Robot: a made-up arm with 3 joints. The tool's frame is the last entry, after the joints.
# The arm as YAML. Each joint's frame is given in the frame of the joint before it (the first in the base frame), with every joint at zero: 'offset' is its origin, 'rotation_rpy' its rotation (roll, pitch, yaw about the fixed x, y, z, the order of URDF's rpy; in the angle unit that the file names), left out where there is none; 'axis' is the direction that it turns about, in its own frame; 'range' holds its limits. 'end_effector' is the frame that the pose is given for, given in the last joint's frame.
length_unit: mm
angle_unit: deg
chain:
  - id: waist
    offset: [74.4, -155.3, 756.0]
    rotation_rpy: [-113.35, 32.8, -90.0]
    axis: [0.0, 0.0, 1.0]
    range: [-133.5, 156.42]
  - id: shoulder
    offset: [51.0, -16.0, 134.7]
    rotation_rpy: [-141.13, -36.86, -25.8]
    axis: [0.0, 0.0, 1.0]
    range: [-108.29, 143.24]
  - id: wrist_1
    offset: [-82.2, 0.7, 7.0]
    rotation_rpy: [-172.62, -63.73, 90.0]
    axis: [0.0, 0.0, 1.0]
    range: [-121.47, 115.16]
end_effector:
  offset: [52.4, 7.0, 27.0]
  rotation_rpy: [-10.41, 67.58, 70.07]
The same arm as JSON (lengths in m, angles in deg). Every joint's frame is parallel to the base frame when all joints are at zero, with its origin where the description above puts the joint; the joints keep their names.
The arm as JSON. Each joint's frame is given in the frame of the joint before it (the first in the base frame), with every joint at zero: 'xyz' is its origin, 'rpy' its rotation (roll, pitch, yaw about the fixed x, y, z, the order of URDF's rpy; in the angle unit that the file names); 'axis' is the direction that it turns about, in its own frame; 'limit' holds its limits. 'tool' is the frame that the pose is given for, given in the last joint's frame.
{"units": {"length": "m", "angle": "deg"}, "joints": [
  {"name": "waist", "type": "revolute", "origin": {"xyz": [0.0744, -0.1553, 0.756], "rpy": [0.0, 0.0, 0.0]}, "axis": [0.918088, 0.214697, -0.333196], "limit": {"lower": -133.5, "upper": 156.42}},
  {"name": "shoulder", "type": "revolute", "origin": {"xyz": [0.13, -0.0219, -0.0602], "rpy": [0.0, 0.0, 0.0]}, "axis": [-0.715271, -0.536878, -0.447382], "limit": {"lower": -108.29, "upper": 143.24}},
  {"name": "wrist_1", "type": "revolute", "origin": {"xyz": [-0.0617, 0.0493, 0.0239], "rpy": [0.0, 0.0, 0.0]}, "axis": [0.120395, -0.159294, 0.979862], "limit": {"lower": -121.47, "upper": 115.16}}
], "tool": {"origin": {"xyz": [-0.0281, -0.0467, 0.0234], "rpy": [-21.39, 78.7, -74.27]}}}

